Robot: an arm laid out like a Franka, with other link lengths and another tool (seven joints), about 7 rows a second.
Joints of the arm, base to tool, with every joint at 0 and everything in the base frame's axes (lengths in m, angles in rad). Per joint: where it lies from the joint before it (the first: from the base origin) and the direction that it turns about. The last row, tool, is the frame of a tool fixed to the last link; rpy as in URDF.
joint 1: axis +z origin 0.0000 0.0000 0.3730
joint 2: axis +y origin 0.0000 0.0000 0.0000
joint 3: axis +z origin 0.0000 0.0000 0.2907
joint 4: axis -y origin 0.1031 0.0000 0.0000
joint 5: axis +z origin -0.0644 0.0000 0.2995
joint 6: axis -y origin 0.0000 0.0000 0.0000
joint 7: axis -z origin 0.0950 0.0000 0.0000
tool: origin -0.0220 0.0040 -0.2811 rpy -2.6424 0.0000 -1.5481
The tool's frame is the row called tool.
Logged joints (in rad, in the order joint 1, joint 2, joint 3, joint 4, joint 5, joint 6, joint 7), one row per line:
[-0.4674, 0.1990, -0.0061, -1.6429, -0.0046, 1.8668, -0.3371]
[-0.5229, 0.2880, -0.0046, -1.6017, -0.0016, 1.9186, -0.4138]
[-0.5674, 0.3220, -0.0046, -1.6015, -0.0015, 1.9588, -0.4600]
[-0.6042, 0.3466, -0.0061, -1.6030, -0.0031, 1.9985, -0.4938]
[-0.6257, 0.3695, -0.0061, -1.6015, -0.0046, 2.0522, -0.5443]
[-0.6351, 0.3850, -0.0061, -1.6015, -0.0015, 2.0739, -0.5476]
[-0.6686, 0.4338, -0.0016, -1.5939, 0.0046, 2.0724, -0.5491]
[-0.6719, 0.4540, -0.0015, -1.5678, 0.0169, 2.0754, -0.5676]
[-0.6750, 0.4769, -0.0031, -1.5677, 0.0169, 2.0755, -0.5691]
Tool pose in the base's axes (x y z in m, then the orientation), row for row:
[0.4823, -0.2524, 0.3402, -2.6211, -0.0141, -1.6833]
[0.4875, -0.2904, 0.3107, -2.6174, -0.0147, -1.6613]
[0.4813, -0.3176, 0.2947, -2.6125, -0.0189, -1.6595]
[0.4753, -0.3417, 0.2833, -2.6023, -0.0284, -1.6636]
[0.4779, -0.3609, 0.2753, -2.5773, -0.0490, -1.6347]
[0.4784, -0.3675, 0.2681, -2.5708, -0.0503, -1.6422]
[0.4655, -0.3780, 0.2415, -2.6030, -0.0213, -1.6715]
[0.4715, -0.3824, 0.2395, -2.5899, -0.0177, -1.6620]
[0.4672, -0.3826, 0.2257, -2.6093, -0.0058, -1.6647]
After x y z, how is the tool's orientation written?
As angles about the fixed x, y, z axes (roll, pitch, yaw), in radians.
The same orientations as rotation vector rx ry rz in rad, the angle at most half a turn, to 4 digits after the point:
[-1.8367, 2.0482, -0.5592]
[-1.8552, 2.0231, -0.5573]
[-1.8566, 2.0187, -0.5656]
[-1.8531, 2.0176, -0.5858]
[-1.8772, 1.9729, -0.6214]
[-1.8677, 1.9766, -0.6306]
[-1.8418, 2.0253, -0.5800]
[-1.8406, 2.0065, -0.5855]
[-1.8418, 2.0202, -0.5565]

